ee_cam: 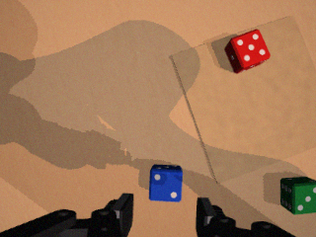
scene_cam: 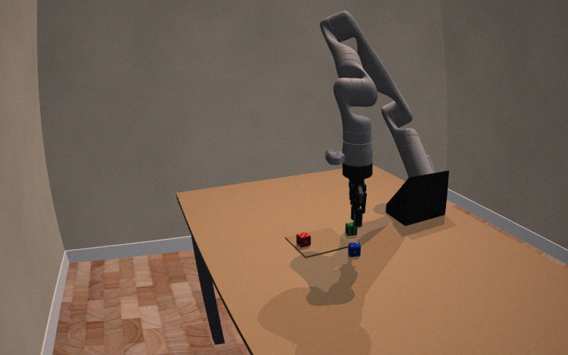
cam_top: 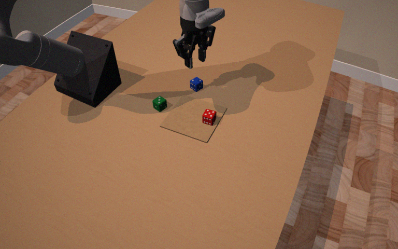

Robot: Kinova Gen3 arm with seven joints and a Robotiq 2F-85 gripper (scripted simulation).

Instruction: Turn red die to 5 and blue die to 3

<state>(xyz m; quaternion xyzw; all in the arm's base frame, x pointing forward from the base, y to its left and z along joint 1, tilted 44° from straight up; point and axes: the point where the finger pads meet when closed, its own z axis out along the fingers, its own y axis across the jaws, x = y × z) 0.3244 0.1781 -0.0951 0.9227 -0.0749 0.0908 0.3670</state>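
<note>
Now: the blue die 9 cm below my hand. Round my hand: thin tan mat 11 cm to the right, 11 cm below, 7 cm ahead; then red die 11 cm ahead, 10 cm to the right, 9 cm below; then green die 13 cm to the right, 9 cm below, 3 cm behind.
</note>
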